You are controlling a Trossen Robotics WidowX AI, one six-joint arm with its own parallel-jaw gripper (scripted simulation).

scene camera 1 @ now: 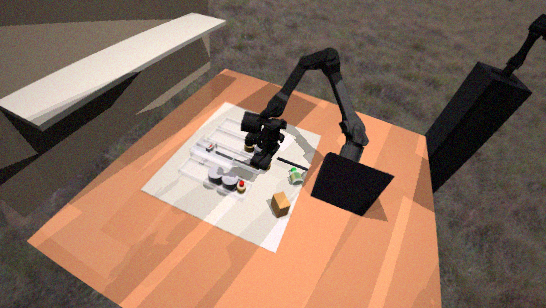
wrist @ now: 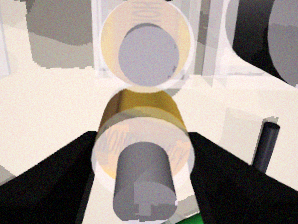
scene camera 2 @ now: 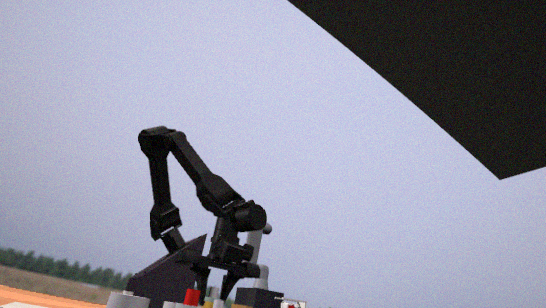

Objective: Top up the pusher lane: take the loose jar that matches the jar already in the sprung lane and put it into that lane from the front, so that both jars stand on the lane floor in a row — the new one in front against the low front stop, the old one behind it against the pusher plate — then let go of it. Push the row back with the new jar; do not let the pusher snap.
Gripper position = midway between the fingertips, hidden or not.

Observation:
I see my gripper [scene camera 1: 266, 163], a black rod [wrist: 269, 135] and a white lane rack [scene camera 1: 217, 157].
My gripper shows as well in the wrist view [wrist: 142, 140]. Scene camera 2 misses the black rod: it is out of frame.

